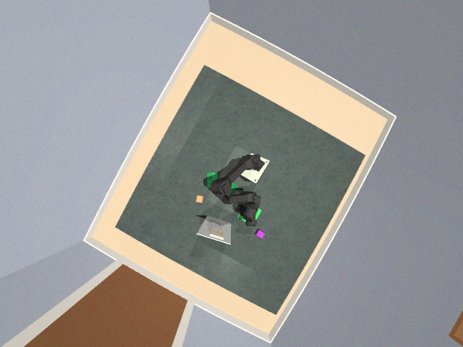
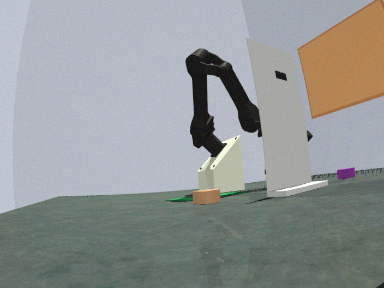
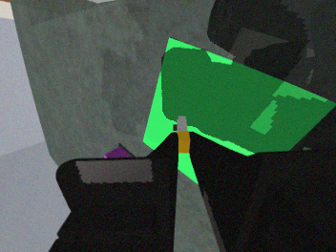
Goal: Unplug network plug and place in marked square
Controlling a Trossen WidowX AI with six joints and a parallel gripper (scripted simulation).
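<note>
Right now my gripper tip is 10 mm past the bright green marked square and 30 mm above it. From my gripper tip the other things lie so: upright panel 160 mm ahead, 140 mm to the right, 130 mm above; network plug right at my gripper tip; purple block 60 mm ahead, 140 mm to the left, 10 mm below.
</note>
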